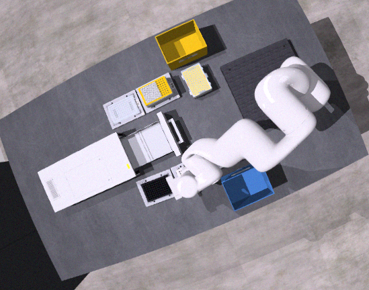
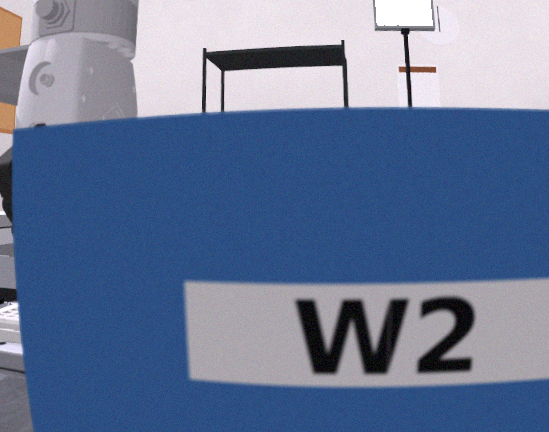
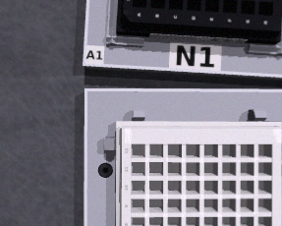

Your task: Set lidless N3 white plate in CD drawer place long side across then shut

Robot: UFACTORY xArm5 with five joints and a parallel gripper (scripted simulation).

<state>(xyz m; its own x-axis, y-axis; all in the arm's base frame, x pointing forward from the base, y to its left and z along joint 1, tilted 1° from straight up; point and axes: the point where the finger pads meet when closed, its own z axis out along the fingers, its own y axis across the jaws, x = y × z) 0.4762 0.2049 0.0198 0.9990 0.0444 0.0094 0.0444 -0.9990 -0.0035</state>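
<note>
The white plate is 30 mm below my hand. Also, from my hand: blue bin W2: 190 mm behind, 130 mm to the left, 10 mm below; then nest: 40 mm below; then black plate: 170 mm ahead, 30 mm below.
</note>
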